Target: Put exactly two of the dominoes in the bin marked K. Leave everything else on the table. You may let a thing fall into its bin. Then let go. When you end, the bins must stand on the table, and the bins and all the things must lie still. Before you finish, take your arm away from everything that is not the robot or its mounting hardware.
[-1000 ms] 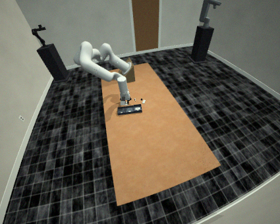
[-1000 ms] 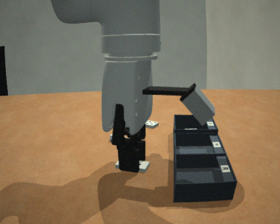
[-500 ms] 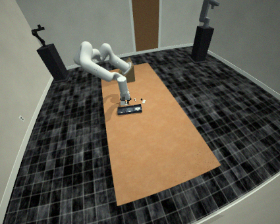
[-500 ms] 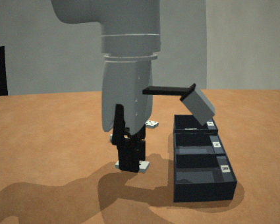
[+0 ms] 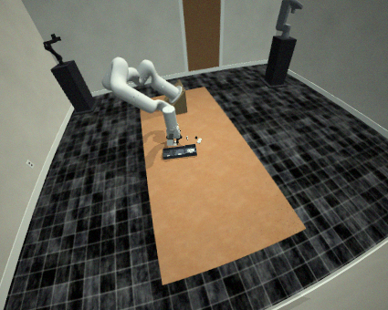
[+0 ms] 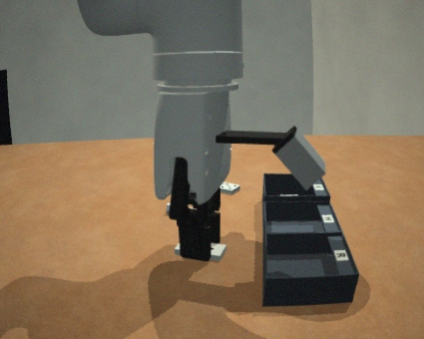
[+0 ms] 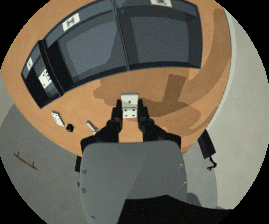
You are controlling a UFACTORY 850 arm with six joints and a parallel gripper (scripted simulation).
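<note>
The bin row is 110 mm ahead of my hand and 30 mm to the left of it. The rest, counted from my hand: black die 170 mm to the left, 30 mm behind, 10 mm below; then grey bolt 100 mm to the left, 40 mm behind, 20 mm below; then white domino 20 mm below.
</note>
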